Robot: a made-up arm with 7 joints.
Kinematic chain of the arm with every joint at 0, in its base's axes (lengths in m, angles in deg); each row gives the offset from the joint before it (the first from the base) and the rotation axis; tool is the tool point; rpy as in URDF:
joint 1: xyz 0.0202 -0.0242 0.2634 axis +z
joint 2: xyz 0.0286 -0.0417 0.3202 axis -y
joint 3: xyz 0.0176 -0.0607 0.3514 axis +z
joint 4: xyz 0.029 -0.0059 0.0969 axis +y
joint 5: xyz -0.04 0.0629 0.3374 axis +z
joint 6: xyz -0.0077 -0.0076 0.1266 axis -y
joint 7: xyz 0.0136 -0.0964 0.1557 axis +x
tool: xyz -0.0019 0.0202 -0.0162 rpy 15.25 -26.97 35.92
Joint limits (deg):
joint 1: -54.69..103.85
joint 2: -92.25..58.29
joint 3: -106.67..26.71
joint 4: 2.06..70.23
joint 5: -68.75..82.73
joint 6: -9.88..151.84
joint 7: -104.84..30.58
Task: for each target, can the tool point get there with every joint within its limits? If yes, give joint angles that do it. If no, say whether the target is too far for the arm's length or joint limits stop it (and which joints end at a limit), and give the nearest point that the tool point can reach.
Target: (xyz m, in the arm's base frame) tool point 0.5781 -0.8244 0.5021
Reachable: yes | joints -40.73 -56.67 -11.82 64.20 40.45 13.19 10.85
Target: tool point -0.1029 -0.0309 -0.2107
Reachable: no: joint limits stop it (at a limit: joint 1, joint 2, joint 4, joint 6, joint 7) | nearest point -0.1857 0.5147 -0.0579 | short by 0.573 m
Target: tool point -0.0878 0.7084 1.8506
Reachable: no: too far | nearest point -0.0354 0.5342 1.5257 | short by 0.372 m
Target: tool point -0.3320 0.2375 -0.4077
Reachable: no: joint limits stop it (at a limit: joint 1, joint 2, joint 4, joint 5, joint 6, joint 7) | nearest point -0.2426 0.5019 -0.0388 | short by 0.463 m
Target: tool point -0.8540 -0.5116 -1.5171
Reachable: no: too far | nearest point 0.0674 -0.6949 -0.0328 | short by 1.757 m
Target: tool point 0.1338 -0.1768 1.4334
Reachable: yes | joints 1.52 -7.21 -79.49 24.53 -3.53 136.89 -80.91
